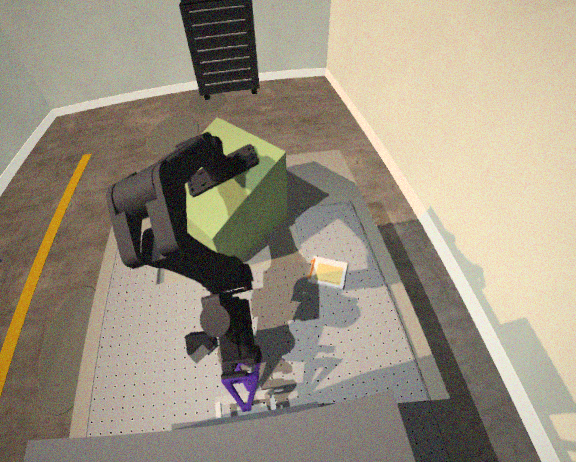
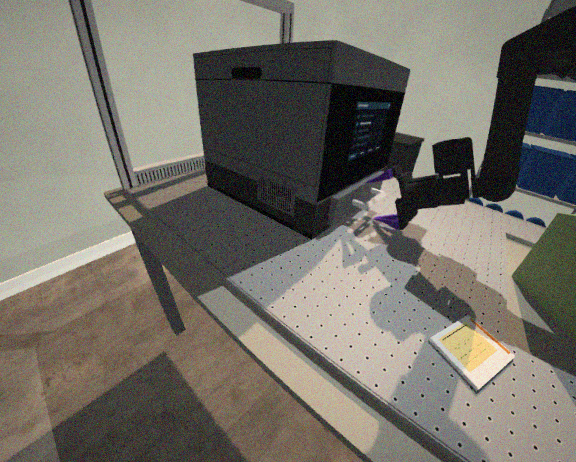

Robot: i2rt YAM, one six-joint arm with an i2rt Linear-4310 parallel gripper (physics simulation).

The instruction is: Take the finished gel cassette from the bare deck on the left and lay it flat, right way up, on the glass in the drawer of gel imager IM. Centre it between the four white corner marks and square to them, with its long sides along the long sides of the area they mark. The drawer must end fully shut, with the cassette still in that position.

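Places are measured from the arm's base along level axes (x right, y ahead, z up), in millimetres.
Where they show: gripper, fingertip midpoint: (image 1: 249, 400) (image 2: 371, 200); arm's base, origin of the base link: (image 1: 222, 171).
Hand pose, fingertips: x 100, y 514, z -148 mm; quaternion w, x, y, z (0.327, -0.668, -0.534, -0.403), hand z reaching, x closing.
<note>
Each offset is from my fingertips to the centre of the thing. "spot": to the spot under its first point. Level surfaces: height alone.
The gel cassette @[dx -289, dy -235, dz -48 mm] (image 1: 331, 273) (image 2: 469, 347) lies flat on the perforated deck @[dz -51 mm] (image 1: 150, 350) (image 2: 345, 320), yellow label face up, with an orange strip along one edge. Gel imager IM (image 1: 225, 435) (image 2: 265, 130) is a dark grey box with a screen. Its drawer front @[dx +14, dy +33, dz +1 mm] (image 2: 344, 202) sits low, at or close to the body; the glass and corner marks do not show. A pale bar handle (image 1: 218, 410) (image 2: 358, 203) stands out from it. My gripper (image 1: 246, 406) (image 2: 374, 199) is open, its purple fingers spread one above the other at the handle; contact cannot be told.
A large green block (image 1: 255, 200) (image 2: 555, 275) stands beside the arm, on the side of the deck away from the imager. A small dark block-like part @[spot: dx +53, dy -118, dz +74 mm] (image 1: 200, 346) shows beside the wrist. A black drawer cabinet (image 1: 222, 47) stands at the far wall. Blue bins (image 2: 552, 112) stand behind the arm.
</note>
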